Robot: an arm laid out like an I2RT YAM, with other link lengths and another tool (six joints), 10 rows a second.
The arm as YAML. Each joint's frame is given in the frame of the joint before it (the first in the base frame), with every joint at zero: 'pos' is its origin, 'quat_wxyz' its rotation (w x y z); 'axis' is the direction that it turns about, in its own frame. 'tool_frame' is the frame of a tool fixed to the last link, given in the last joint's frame.
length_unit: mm
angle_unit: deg
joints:
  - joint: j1
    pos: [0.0, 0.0, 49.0]
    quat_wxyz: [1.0, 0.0, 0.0, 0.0]
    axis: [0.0, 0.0, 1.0]
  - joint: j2
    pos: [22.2, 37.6, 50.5]
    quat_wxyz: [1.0, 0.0, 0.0, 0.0]
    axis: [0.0, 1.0, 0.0]
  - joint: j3
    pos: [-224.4, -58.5, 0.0]
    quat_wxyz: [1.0, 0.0, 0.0, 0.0]
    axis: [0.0, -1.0, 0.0]
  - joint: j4
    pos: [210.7, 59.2, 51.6]
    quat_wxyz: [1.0, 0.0, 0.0, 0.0]
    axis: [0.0, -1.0, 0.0]
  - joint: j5
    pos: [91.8, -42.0, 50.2]
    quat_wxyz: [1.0, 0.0, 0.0, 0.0]
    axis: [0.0, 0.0, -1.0]
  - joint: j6
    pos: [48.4, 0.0, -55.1]
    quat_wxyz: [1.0, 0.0, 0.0, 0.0]
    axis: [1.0, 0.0, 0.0]
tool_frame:
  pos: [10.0, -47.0, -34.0]
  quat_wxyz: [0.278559, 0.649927, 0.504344, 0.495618]
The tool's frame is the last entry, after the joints.
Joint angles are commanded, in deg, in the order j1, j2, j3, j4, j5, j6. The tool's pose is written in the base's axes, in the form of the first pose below.
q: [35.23, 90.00, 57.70, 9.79, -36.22, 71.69]
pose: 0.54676, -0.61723, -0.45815, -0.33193, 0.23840, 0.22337, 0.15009
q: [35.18, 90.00, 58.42, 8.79, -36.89, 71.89]
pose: 0.55100, -0.61633, -0.45790, -0.32690, 0.23804, 0.22348, 0.15254
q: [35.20, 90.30, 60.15, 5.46, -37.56, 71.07]
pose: 0.55153, -0.62059, -0.46114, -0.31310, 0.23730, 0.22284, 0.15444
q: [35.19, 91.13, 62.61, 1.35, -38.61, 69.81]
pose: 0.55253, -0.62452, -0.46661, -0.29490, 0.23739, 0.22247, 0.15626
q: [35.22, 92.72, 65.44, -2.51, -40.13, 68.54]
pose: 0.55651, -0.62608, -0.47271, -0.27362, 0.23855, 0.22347, 0.15676
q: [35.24, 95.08, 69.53, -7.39, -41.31, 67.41]
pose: 0.55958, -0.63158, -0.47492, -0.24985, 0.24161, 0.22563, 0.15822
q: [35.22, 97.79, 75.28, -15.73, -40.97, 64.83]
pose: 0.54953, -0.64913, -0.47755, -0.22042, 0.24486, 0.22516, 0.16048
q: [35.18, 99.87, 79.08, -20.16, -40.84, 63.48]
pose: 0.54456, -0.65726, -0.47900, -0.20498, 0.24842, 0.22604, 0.16202
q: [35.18, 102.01, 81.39, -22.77, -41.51, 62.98]
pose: 0.54725, -0.66238, -0.47647, -0.18642, 0.25037, 0.22750, 0.15883
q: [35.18, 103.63, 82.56, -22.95, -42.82, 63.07]
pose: 0.55550, -0.65857, -0.47570, -0.17725, 0.25287, 0.23039, 0.15596
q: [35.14, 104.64, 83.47, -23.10, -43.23, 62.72]
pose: 0.55689, -0.65650, -0.47773, -0.17508, 0.25556, 0.23200, 0.15443
